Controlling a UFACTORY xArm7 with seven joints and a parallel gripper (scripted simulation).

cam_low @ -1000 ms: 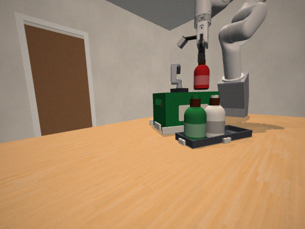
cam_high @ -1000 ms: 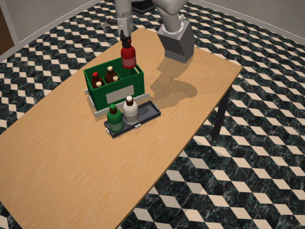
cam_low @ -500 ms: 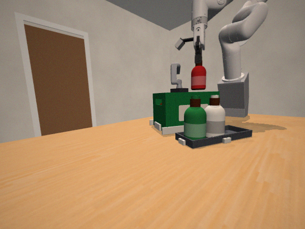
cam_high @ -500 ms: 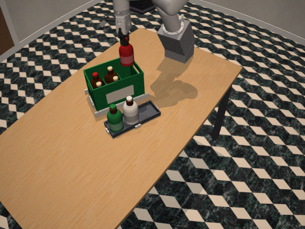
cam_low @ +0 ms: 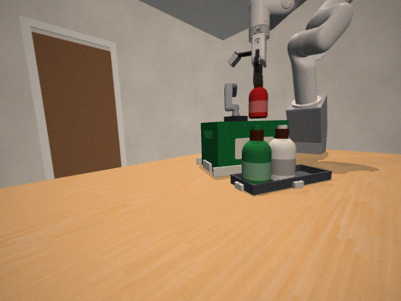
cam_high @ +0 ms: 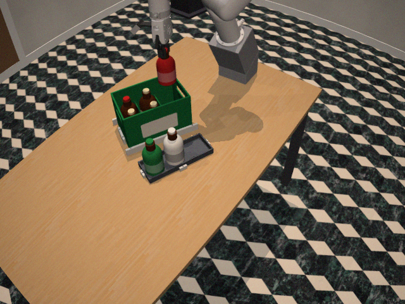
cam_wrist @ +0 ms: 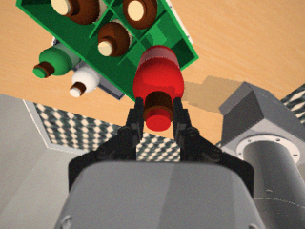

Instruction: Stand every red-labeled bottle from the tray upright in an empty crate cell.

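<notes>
Now: the red-labeled bottle 7 cm below my hand. From my hand the other things lie so: green crate (25 cm below, 9 cm ahead); green bottle (25 cm below, 24 cm ahead, 18 cm to the left); white bottle (25 cm below, 20 cm to the left, 15 cm ahead).
</notes>
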